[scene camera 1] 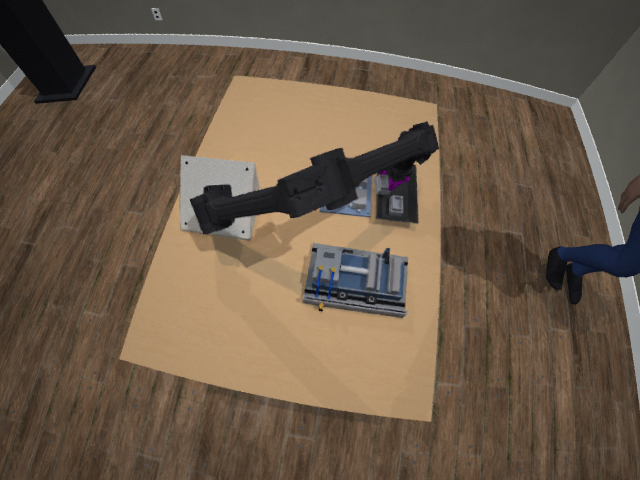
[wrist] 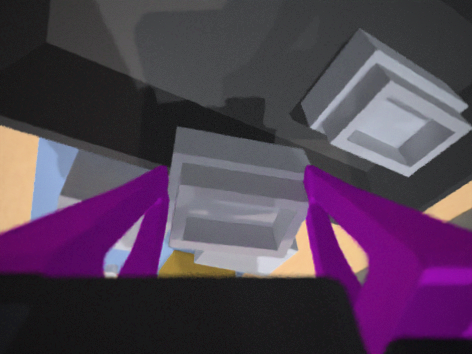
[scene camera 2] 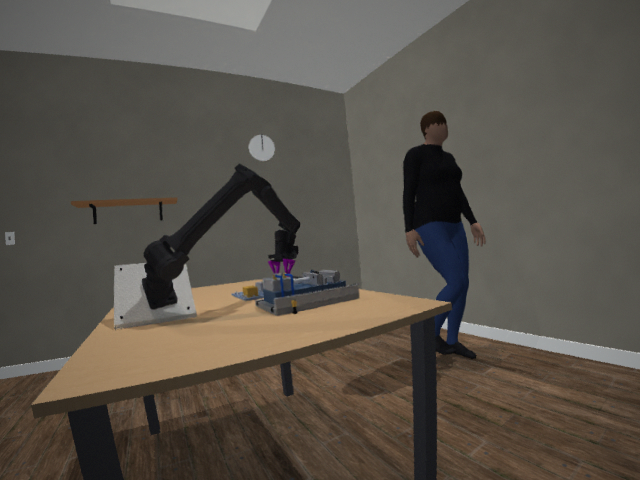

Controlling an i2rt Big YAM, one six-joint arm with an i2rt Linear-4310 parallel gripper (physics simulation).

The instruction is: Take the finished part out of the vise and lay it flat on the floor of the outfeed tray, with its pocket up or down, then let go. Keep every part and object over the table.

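Places are measured from the arm's base along level axes (x ahead, y left, z up), in metres.
Where they show: gripper, between the fingertips: [scene camera 1: 385, 183] [wrist: 236, 178]; arm's base, origin of its link: [scene camera 2: 159, 292].
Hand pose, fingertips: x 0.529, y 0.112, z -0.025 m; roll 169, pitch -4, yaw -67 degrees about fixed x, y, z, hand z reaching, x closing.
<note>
Things, the pixels of their top centre, and the offset from my fingertips.
- finished part, centre of its top: [wrist: 238, 237] [scene camera 1: 384, 180] dz +0.022, dx -0.011, dy -0.004 m
- second grey pocketed part, centre of its top: [wrist: 400, 136] [scene camera 1: 397, 202] dz -0.012, dx +0.037, dy -0.064 m
- vise, centre of its top: [scene camera 1: 361, 270] [scene camera 2: 304, 273] dz +0.040, dx -0.100, dy -0.319 m
- yellow block, centre of its top: [wrist: 195, 304] [scene camera 2: 249, 287] dz -0.015, dx -0.175, dy -0.037 m
My gripper [scene camera 1: 388, 182] [scene camera 2: 282, 273] [wrist: 236, 178] has magenta fingers and is shut on a grey stepped part, the finished part [scene camera 1: 383, 184] [wrist: 227, 206]. Its rectangular pocket faces up toward the wrist camera. The part is at the dark outfeed tray [scene camera 1: 379, 217] [wrist: 175, 30], near the side wall facing the blue plate; in the wrist view it overlaps that wall's edge. Its height over the tray floor is hard to tell. A second grey pocketed part [scene camera 1: 396, 203] [wrist: 400, 117] sits in the tray, pocket up. The vise [scene camera 1: 372, 273] [scene camera 2: 310, 288] shows no part between its jaws.
A blue plate [scene camera 1: 368, 198] [wrist: 45, 180] beside the tray carries a grey block [scene camera 1: 359, 202] [wrist: 95, 175] and a yellow block [scene camera 2: 250, 290] [wrist: 195, 266]. The tray stands near the table's far edge. A person [scene camera 2: 433, 191] stands beyond the table.
</note>
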